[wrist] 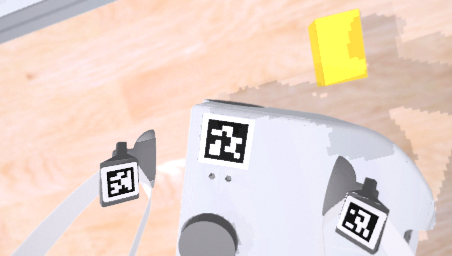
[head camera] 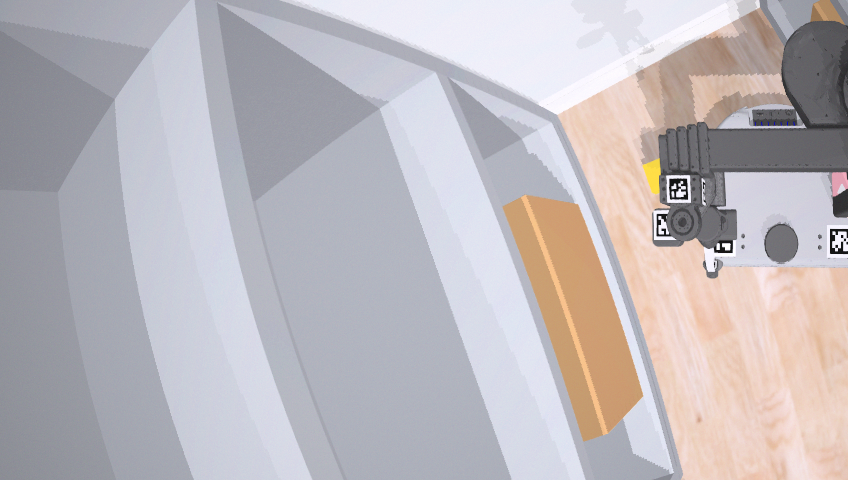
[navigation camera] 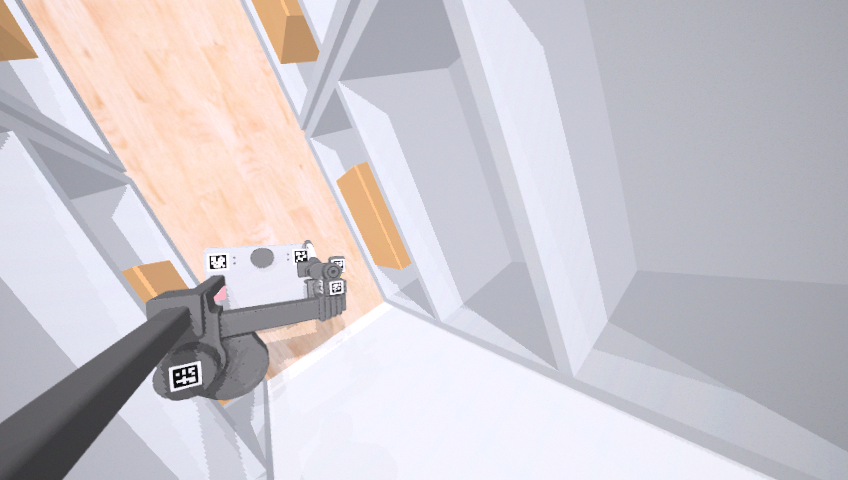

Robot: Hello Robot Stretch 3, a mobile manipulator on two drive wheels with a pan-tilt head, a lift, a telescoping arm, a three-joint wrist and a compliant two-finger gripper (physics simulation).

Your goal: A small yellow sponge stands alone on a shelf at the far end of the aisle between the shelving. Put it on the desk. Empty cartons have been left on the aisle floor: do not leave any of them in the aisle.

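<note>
Yellow sponge (wrist: 336, 41), seen. My gripper (head camera: 713, 228), visible too at (wrist: 240, 162).
</note>
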